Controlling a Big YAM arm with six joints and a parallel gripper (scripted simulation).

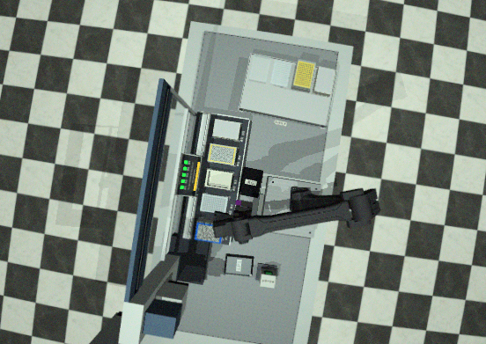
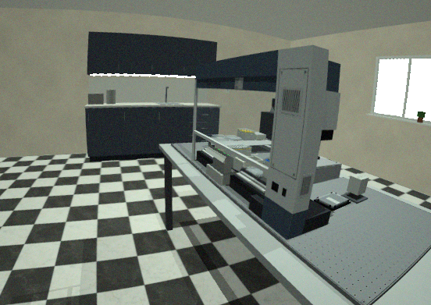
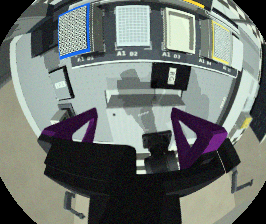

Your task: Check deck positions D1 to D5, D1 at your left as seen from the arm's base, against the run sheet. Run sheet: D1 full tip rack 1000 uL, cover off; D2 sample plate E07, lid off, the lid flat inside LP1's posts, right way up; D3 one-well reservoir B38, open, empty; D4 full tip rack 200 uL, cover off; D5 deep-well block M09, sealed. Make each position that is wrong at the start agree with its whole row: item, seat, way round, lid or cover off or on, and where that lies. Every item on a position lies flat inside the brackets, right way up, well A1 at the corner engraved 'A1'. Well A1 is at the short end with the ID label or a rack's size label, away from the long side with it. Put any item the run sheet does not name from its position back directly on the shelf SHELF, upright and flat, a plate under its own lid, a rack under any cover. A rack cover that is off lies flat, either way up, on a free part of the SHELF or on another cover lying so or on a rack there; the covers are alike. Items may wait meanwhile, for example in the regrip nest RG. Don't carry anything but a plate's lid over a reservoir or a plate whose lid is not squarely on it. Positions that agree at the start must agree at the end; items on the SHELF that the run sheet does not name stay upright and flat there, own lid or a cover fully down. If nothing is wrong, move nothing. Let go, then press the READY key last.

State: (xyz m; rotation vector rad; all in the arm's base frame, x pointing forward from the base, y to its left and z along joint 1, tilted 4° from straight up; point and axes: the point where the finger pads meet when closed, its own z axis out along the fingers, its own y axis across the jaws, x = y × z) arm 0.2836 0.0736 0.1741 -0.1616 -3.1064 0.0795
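Now: the clear plate 140 mm ahead of my hand, 10 mm to the right of it and 190 mm below it. From my hand the other things lie so: cream reservoir (120 mm ahead, 130 mm to the right, 190 mm below); clear rack cover (110 mm ahead, 260 mm to the right, 140 mm below); blue-framed tip rack (140 mm ahead, 110 mm to the left, 130 mm below).
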